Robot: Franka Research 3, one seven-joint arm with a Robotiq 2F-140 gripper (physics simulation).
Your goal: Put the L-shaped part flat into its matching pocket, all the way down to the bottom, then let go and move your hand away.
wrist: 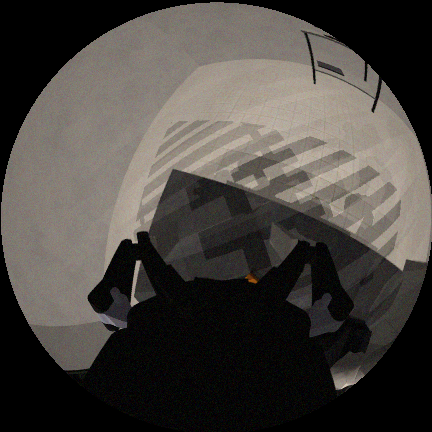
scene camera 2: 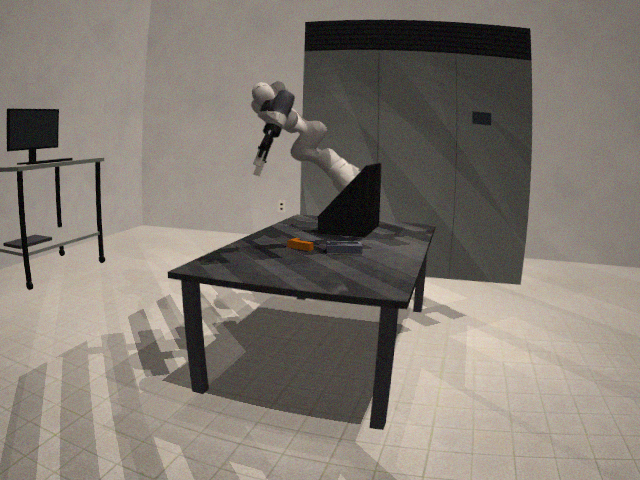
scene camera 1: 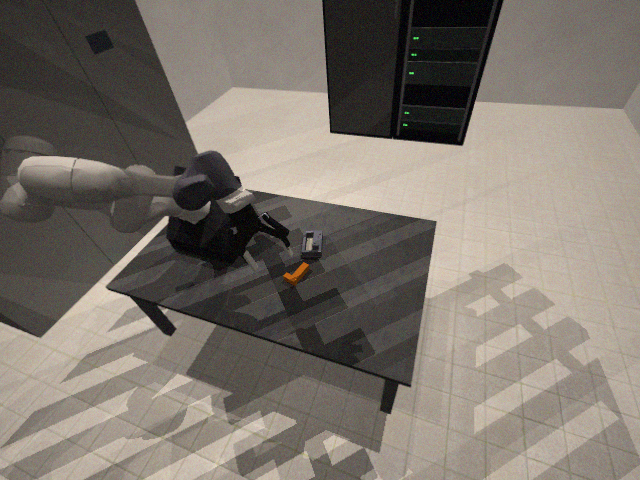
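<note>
The orange L-shaped part (scene camera 1: 299, 272) (scene camera 2: 300, 244) lies on the dark table, apart from the grey block with the pocket (scene camera 1: 311, 254) (scene camera 2: 344, 248). A small piece of the orange part also shows in the wrist view (wrist: 251, 278), partly hidden behind the gripper body. The block's recess faces up in scene camera 1, with a pale patch inside; its depth cannot be made out. My gripper (scene camera 1: 270, 256) (scene camera 2: 257, 168) (wrist: 224, 231) is open and empty. In scene camera 2 it hangs high above the table, well away from the part and the block.
The dark table (scene camera 1: 382, 289) (scene camera 2: 310, 281) (wrist: 175, 215) carries the black wedge-shaped arm mount (scene camera 2: 356, 206) at its back. A server rack (scene camera 1: 361, 67) stands beyond the table. A cart (scene camera 2: 99, 206) with a monitor (scene camera 2: 32, 129) stands at the left in scene camera 2.
</note>
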